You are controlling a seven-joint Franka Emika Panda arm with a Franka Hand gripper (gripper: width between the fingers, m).
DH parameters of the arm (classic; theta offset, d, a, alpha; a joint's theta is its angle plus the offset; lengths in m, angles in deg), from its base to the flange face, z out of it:
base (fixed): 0 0 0 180
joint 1: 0 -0.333 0 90
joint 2: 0 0 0 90
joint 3: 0 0.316 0.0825 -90
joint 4: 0 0 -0.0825 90
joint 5: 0 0.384 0 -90
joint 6: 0 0 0.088 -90
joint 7: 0 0.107 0 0
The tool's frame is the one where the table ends.
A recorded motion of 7 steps. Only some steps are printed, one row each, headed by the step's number.
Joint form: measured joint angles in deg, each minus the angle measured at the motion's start. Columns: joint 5, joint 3, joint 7, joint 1, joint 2, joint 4, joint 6.
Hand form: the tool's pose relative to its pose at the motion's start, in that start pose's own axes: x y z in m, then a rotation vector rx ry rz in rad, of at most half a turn. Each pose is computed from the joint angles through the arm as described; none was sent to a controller.
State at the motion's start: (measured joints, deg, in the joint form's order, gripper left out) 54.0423 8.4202 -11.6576 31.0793 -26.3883 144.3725 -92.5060
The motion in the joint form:
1: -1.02 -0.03 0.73 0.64 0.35 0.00 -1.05
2: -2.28 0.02 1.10 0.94 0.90 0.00 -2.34
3: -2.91 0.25 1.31 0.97 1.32 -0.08 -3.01
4: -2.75 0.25 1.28 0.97 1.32 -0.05 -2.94
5: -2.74 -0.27 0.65 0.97 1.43 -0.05 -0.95
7: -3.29 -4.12 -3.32 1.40 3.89 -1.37 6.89
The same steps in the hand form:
1: 0.0035 0.0062 -0.0042 -0.0162 0.0191 0.0231
2: 0.0075 0.0123 -0.0059 -0.0394 0.0337 0.0378
3: 0.0099 0.0143 -0.0050 -0.0537 0.0368 0.0433
4: 0.0098 0.0142 -0.0047 -0.0507 0.0358 0.0434
5: 0.0069 0.0156 -0.0043 -0.0371 0.0059 0.0382
7: 0.0036 0.0300 -0.0168 0.0410 -0.0948 0.0125

